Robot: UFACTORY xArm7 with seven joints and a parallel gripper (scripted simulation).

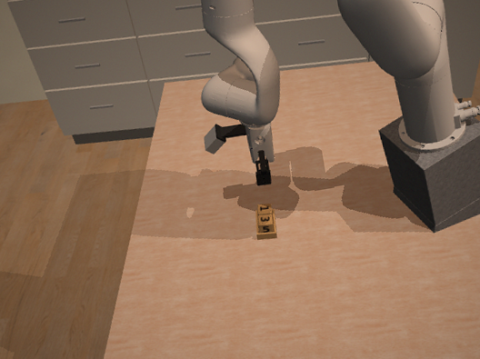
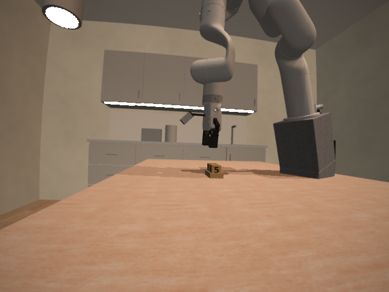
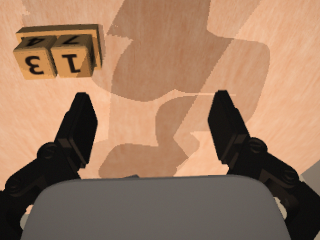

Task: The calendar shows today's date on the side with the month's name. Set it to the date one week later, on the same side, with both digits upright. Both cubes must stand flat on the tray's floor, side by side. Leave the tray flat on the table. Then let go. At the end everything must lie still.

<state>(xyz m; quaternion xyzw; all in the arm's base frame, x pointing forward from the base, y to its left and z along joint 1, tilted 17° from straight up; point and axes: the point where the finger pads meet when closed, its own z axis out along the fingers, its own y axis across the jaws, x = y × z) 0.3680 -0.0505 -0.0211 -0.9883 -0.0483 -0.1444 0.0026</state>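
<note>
Now: hand 80 mm above the wooden cube and 70 mm to the right of it.
</note>
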